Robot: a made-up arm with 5 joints.
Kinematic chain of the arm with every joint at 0, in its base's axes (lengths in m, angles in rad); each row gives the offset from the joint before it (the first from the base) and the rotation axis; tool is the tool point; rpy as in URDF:
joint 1: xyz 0 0 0.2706 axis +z
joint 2: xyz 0 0 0 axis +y
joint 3: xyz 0.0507 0 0.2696 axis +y
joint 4: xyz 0.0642 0 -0.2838 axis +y
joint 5: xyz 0.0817 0 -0.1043 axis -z
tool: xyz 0 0 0 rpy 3.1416 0 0
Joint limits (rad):
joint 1: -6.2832..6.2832
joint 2: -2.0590..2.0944
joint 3: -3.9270..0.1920
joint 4: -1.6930..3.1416
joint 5: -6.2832..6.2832
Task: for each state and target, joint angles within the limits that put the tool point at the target. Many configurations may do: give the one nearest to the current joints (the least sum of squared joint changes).
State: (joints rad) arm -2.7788 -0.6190 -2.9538 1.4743 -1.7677
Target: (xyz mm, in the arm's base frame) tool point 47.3 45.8 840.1
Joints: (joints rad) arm -2.3723 -0.5934 -2.6177 2.0062 -1.7677
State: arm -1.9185 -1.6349 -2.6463 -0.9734 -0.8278
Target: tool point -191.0 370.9 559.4
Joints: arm -1.0952 -0.9319 -2.7260 -1.6930 -0.8278
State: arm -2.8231 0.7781 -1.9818 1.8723 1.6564
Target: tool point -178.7 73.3 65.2
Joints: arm -3.5308 1.0380 -1.0470 2.1273 1.6564
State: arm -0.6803 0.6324 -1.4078 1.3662 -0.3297
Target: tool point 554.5 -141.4 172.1
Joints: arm -0.2497 0.8766 -1.8098 1.0732 -0.3297
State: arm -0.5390 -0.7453 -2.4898 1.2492 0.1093
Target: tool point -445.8 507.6 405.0
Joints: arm -0.8501 -1.5319 -2.9171 0.8828 0.1093
